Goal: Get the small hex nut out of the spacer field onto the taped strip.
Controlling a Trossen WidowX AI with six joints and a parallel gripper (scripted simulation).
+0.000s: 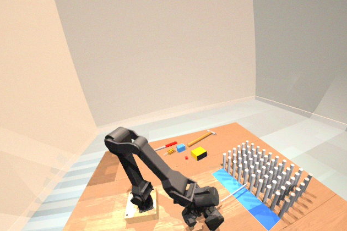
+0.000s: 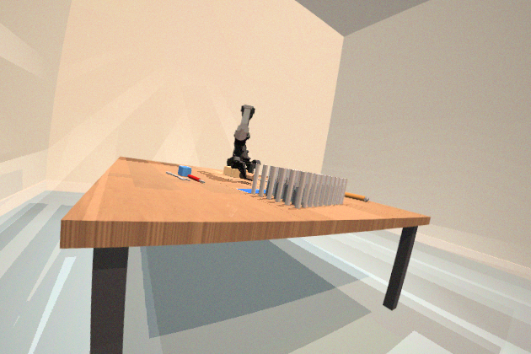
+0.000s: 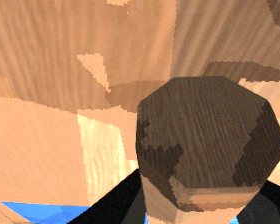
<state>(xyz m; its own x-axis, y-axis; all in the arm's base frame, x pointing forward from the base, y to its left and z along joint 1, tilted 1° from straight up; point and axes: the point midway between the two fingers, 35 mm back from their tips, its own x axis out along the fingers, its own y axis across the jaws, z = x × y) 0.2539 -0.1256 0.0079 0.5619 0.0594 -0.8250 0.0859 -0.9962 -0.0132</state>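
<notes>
Now: gripper tip 170 mm short of the blue taped strip, 10 mm to the right of it and 30 mm above it. From my gripper tip the other things lie so: small red cube: 40 mm ahead, 390 mm to the left, 20 mm below; wooden-handled tool: 100 mm ahead, 10 mm to the left; yellow-and-black block: 130 mm ahead, 370 mm to the left, 10 mm below.
</notes>
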